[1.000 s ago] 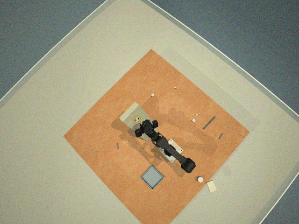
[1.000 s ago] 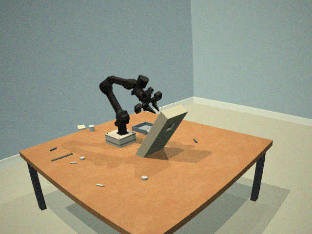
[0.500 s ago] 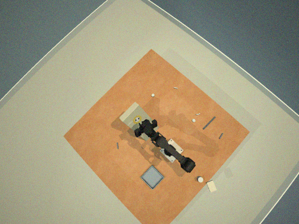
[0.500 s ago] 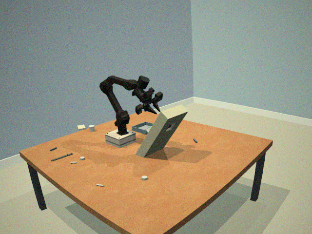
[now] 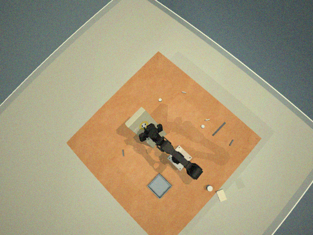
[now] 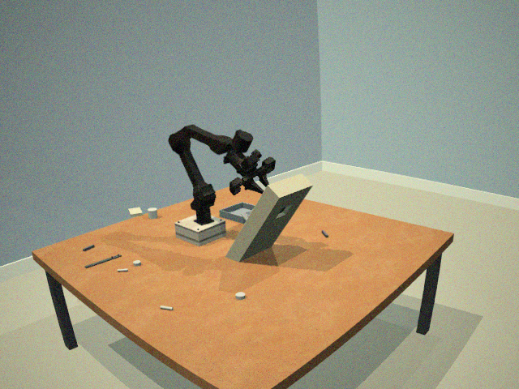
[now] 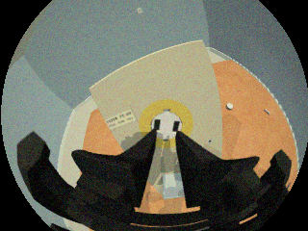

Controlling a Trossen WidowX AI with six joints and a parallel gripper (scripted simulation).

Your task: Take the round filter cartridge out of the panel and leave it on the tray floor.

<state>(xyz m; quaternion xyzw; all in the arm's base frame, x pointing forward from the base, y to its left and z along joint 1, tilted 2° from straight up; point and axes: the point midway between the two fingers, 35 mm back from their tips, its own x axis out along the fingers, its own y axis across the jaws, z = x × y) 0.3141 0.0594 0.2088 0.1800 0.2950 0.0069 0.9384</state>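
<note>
Right now my gripper tip is 3 cm short of the white cartridge, 1 cm to the right of it and 3 cm above it. From my gripper tip the other things lie so: pale block 83 cm behind, 17 cm to the right, 25 cm below; blue-grey tray 45 cm behind, 21 cm to the left, 24 cm below; beige service panel 1 cm behind, 11 cm below.
</note>
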